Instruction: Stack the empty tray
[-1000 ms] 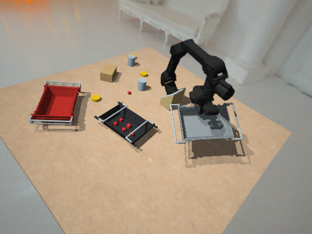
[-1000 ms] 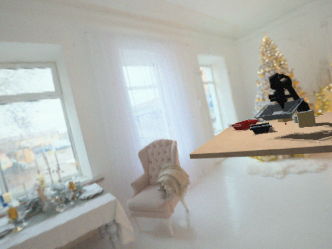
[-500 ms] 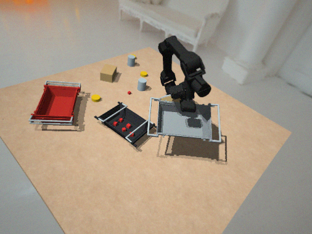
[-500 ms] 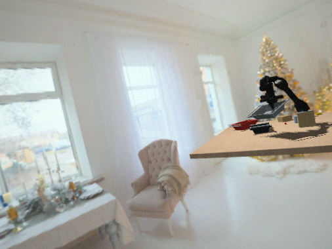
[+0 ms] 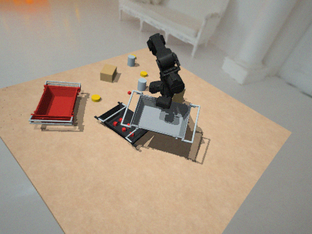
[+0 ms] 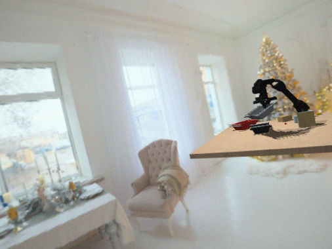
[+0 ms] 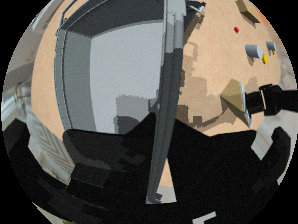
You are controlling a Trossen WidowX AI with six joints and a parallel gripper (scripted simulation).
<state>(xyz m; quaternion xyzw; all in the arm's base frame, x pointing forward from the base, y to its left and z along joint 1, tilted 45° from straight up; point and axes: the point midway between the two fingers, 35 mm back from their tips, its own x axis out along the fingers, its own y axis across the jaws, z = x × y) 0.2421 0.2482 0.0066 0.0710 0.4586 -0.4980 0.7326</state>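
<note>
Now: the grey tray 60 mm ahead of my gripper tip and 40 mm to the left of it. Round my gripper tip: cardboard box (610 mm to the right, 180 mm below, 60 mm behind); then small red block (380 mm to the right, 200 mm below, 80 mm behind).
</note>
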